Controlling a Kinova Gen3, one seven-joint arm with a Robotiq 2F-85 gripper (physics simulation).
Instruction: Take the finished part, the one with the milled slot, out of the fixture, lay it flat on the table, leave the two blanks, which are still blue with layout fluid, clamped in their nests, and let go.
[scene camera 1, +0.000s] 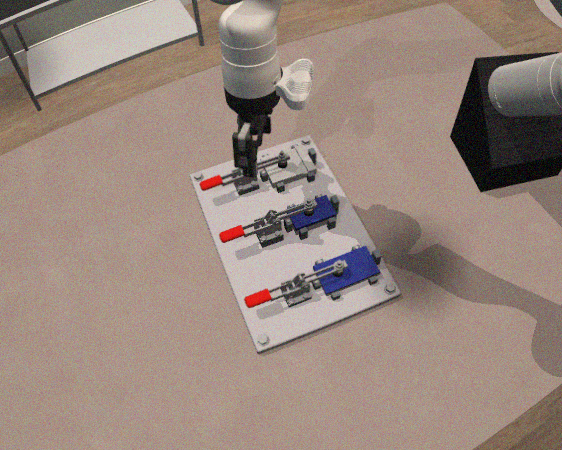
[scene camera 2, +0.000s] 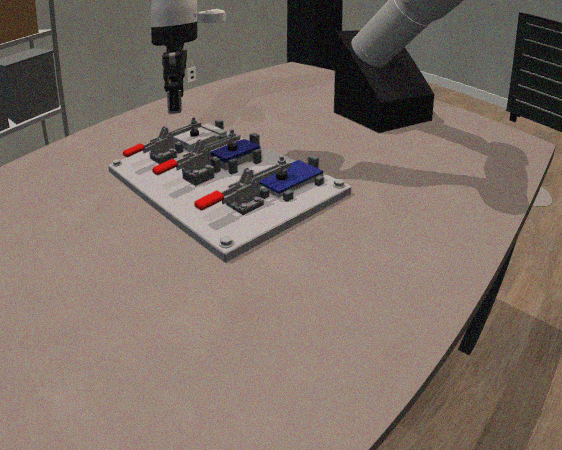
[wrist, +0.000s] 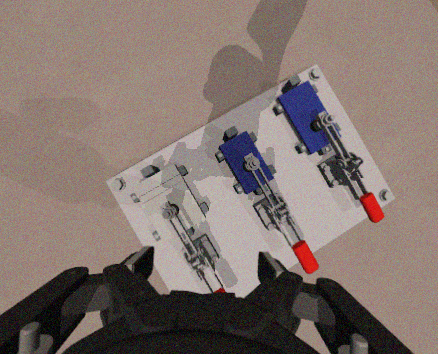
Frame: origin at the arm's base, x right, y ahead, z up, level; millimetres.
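Seen in the pictures: gripper, fingertip midpoint: (scene camera 1: 257, 152) (scene camera 2: 176, 104) (wrist: 206, 260); arm's base, origin of the base link: (scene camera 1: 509, 90) (scene camera 2: 369, 51).
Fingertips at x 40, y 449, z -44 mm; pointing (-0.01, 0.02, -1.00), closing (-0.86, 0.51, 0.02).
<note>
Pixels of each thing's top centre, then the offset from my fingertips to it.
- finished part, middle of its top: (wrist: 168, 203) (scene camera 1: 288, 163) (scene camera 2: 199, 133) dx +25, dy -57, dz -78 mm
- fixture plate, middle of its top: (wrist: 258, 190) (scene camera 2: 214, 171) (scene camera 1: 286, 228) dx -87, dy -14, dz -99 mm
- smaller blue blank, middle of its top: (wrist: 246, 162) (scene camera 2: 235, 148) (scene camera 1: 311, 211) dx -85, dy -57, dz -73 mm
- larger blue blank, middle of its top: (scene camera 2: 289, 174) (scene camera 1: 346, 269) (wrist: 310, 116) dx -195, dy -72, dz -83 mm
- middle clamp's red handle, middle of its top: (wrist: 303, 244) (scene camera 2: 178, 148) (scene camera 1: 246, 221) dx -90, dy +49, dz -37 mm
The finished part (scene camera 1: 295, 175) (scene camera 2: 211, 134) (wrist: 181, 196), pale grey with a slot line across it, lies in the end nest of the fixture plate (scene camera 1: 295, 327) (scene camera 2: 265, 231) (wrist: 227, 222). Its clamp arm reaches over it, with the red handle (scene camera 1: 211, 182) (scene camera 2: 133, 150) (wrist: 220, 291) low. A smaller blue blank (scene camera 1: 326, 210) (scene camera 2: 246, 148) (wrist: 239, 154) sits in the middle nest and a larger blue blank (scene camera 1: 357, 269) (scene camera 2: 304, 174) (wrist: 301, 111) in the far nest, both under clamp arms. My gripper (scene camera 1: 246, 171) (scene camera 2: 174, 109) (wrist: 206, 260) is open and empty, above the part's clamp.
The middle clamp's red handle (scene camera 1: 231, 233) (scene camera 2: 165, 166) (wrist: 305, 257) and the far one (scene camera 1: 258, 298) (scene camera 2: 209, 200) (wrist: 372, 207) stick out on the same side. A black robot base (scene camera 1: 520, 155) (scene camera 2: 380, 100) stands on the table beyond the nest side.
</note>
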